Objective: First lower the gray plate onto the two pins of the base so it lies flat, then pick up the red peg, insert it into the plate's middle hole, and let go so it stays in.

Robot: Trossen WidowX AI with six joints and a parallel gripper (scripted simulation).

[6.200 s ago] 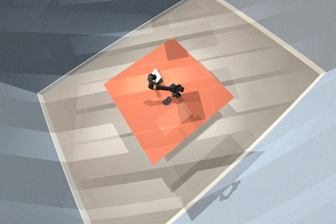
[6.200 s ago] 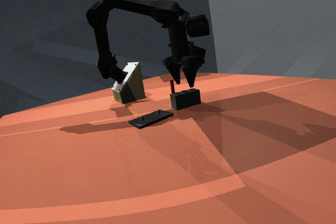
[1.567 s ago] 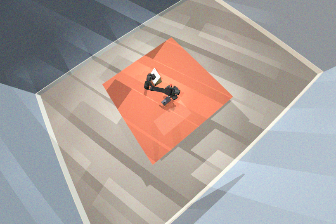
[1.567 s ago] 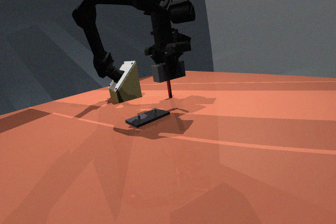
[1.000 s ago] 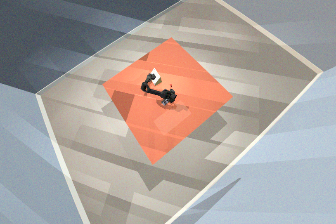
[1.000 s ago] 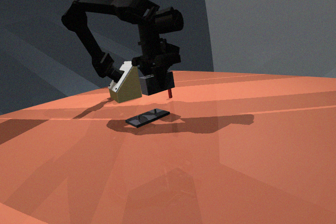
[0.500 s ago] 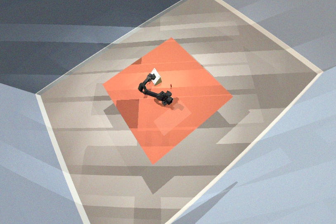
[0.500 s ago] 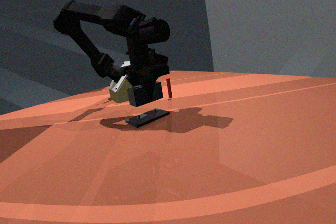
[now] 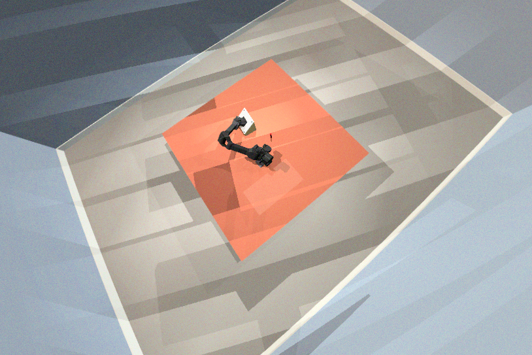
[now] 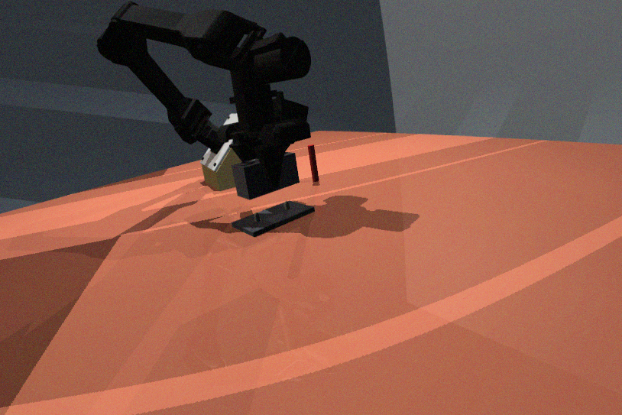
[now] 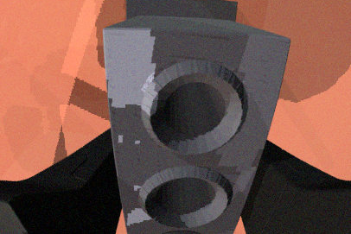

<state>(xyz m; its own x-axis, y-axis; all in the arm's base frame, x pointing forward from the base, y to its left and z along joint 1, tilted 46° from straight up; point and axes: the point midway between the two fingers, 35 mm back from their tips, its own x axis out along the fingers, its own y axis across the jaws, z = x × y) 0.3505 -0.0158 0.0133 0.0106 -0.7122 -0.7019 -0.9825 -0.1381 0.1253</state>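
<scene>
Right now the dark base is 50 mm below my gripper tip. Round my gripper tip: red peg (160 mm to the left, 140 mm behind, 20 mm below); gray plate (30 mm above).
</scene>
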